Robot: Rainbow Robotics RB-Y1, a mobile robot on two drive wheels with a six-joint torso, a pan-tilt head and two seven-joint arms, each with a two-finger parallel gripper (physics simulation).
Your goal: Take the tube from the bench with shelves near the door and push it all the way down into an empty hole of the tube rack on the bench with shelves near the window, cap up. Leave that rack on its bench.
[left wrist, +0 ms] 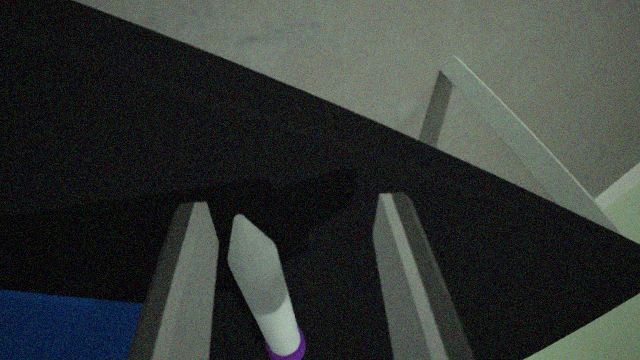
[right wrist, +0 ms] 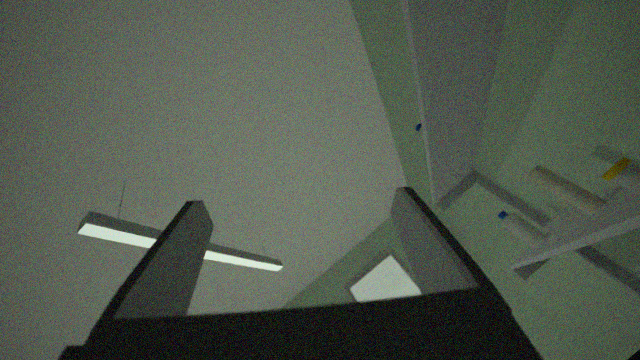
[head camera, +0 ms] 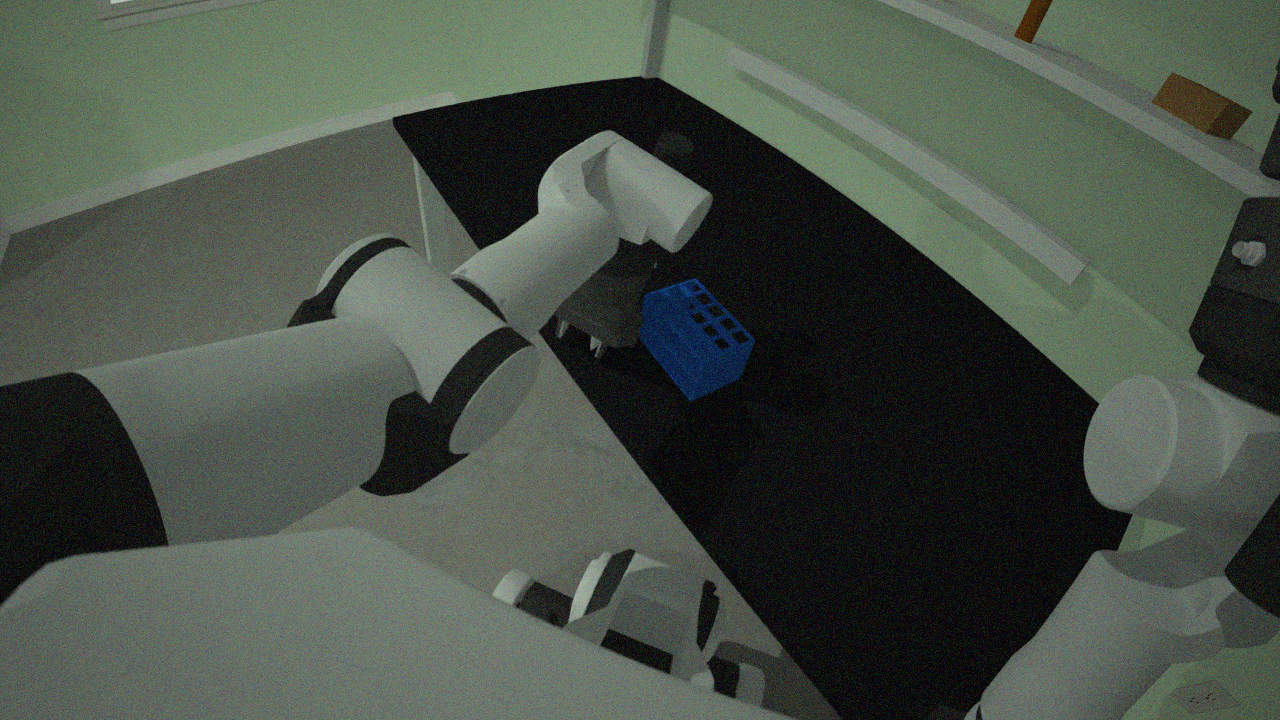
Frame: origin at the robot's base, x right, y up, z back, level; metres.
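Seen in the pictures: left gripper, between the fingertips: (left wrist: 294,218) (head camera: 580,342); right gripper, between the fingertips: (right wrist: 302,206).
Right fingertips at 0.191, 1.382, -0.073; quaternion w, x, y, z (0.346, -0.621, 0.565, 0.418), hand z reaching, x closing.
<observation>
Pixels of each thing's top centre, then the offset from my right fingertips to it, as dx, dy, dz. "*": a spot on its surface instead. Level surfaces: height alone.
- white tube, centre of its top: (left wrist: 275,328) -0.393, -0.599, -0.199
- black bench top, height of its surface: dy -0.619
- blue tube rack, centre of its top: (head camera: 699,316) -0.274, -0.545, -0.194
- brown box, a spot on its surface: (head camera: 1194,102) * +0.205, -0.139, -0.427
- orange bottle, a spot on its surface: (head camera: 1032,19) * +0.006, -0.134, -0.514
A white tube (left wrist: 265,295) with a purple cap lies on the black bench top (head camera: 895,376) (left wrist: 125,110). In the left wrist view it lies between the fingers, untouched, closer to the finger at the picture's left, its cap end cut by the lower edge. My left gripper (head camera: 580,340) (left wrist: 294,218) is partly open and empty, low over the bench. The blue tube rack (head camera: 673,349) (left wrist: 60,325) stands beside it; the holes visible in its top look empty. My right gripper (right wrist: 302,206) is wide open and empty, pointing up toward the ceiling.
The bench's long edge runs beneath the left forearm in the head view. A wall shelf (head camera: 1100,98) holds a brown box (head camera: 1194,102) and an orange bottle (head camera: 1032,19). A dark round object (head camera: 673,145) stands near the far corner. A ceiling lamp (right wrist: 117,237) shows in the right wrist view.
</observation>
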